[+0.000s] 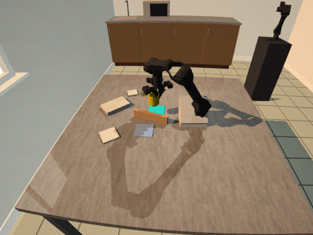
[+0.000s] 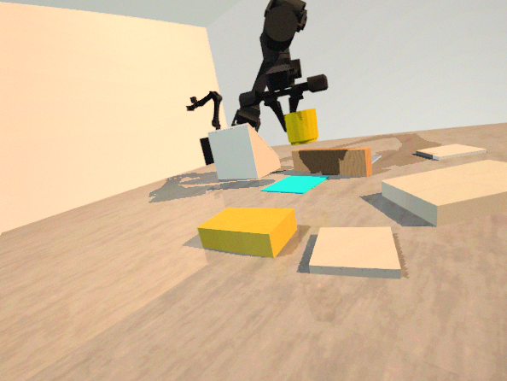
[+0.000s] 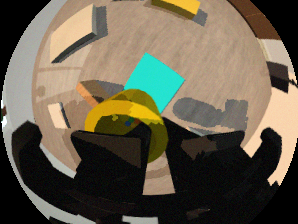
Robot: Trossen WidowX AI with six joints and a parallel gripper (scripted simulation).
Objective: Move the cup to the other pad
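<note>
The wooden block lies 5 cm ahead of my gripper tip, 7 cm to the left of it and 10 cm below it. Round my gripper tip: thick tan slab 31 cm ahead, 8 cm to the right, 10 cm below; yellow cup 2 cm ahead, 1 cm to the left; yellow block 7 cm ahead, 27 cm to the right, 10 cm below.
</note>
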